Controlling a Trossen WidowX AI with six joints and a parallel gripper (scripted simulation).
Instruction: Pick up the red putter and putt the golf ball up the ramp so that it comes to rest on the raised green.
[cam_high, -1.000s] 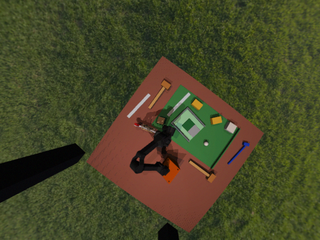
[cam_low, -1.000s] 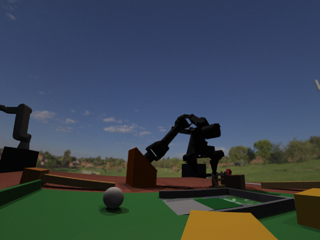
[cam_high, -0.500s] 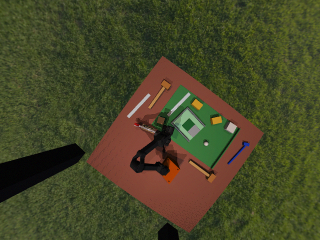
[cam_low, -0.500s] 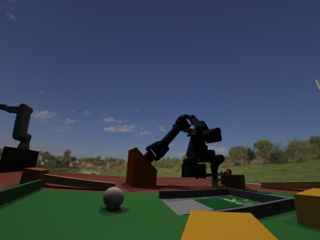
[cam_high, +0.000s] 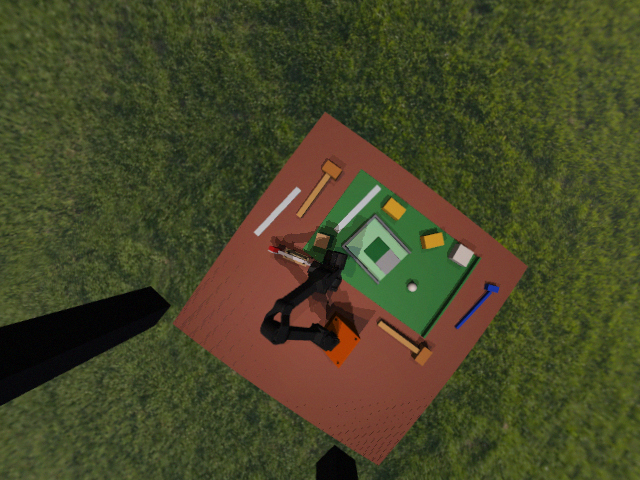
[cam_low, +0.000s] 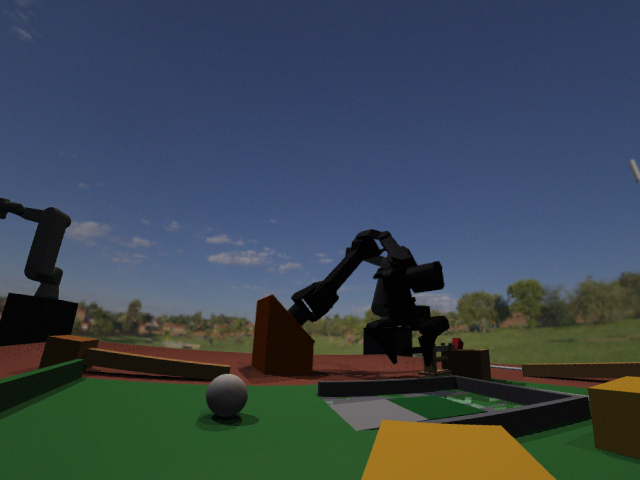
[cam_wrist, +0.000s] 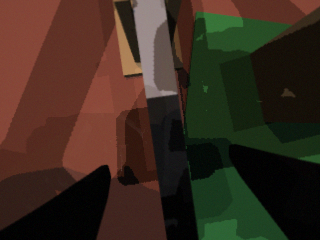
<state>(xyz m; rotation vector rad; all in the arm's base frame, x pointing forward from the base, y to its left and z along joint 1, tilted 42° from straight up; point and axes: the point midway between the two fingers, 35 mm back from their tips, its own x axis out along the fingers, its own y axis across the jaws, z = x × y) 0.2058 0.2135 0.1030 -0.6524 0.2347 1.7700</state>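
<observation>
The red putter lies 40 mm behind my gripper tip, 100 mm to the left of it and 30 mm above it. From my gripper tip the other things lie so: wooden stand 40 mm behind, 120 mm to the left; then brown block 90 mm ahead, 80 mm to the left; then green mat 270 mm ahead, 220 mm to the right, 30 mm below.
</observation>
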